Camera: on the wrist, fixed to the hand. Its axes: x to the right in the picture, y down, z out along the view.
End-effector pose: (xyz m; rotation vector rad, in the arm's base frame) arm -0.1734 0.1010 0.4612 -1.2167 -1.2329 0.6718
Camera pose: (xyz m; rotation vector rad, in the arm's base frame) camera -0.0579 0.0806 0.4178 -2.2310 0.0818 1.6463
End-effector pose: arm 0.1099 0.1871 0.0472 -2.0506 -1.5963 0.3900
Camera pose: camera 0.2143 0.1508 0.1057 -2.9390 0.4742 0.6732
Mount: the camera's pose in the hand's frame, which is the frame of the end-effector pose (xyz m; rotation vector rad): -0.0020 0.0592 -0.1101 -0.1325 0.0842 1.6445
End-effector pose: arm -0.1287 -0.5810 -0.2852 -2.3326 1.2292 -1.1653
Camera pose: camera -0.2462 -0.6010 -0.2476 -0.5973 2.3744 -0.4799
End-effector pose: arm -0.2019 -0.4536 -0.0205 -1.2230 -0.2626 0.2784
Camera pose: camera -0.1699 -0.5328 -0.1118 -1.3251 0.8949 1.6201
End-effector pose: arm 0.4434 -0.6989 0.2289 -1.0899 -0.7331 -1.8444
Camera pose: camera 0.4528 -0.8142 0.1814 -1.0831 0.3835 -0.4753
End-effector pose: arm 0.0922 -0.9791 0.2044 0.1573 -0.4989 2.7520
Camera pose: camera 0.0683 -0.9924 0.0824 0.3202 0.4906 -1.8014
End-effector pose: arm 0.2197 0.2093 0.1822 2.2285 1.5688 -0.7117
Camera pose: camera 0.2980 0.2454 0.2727 2.4507 -0.4687 0.0290
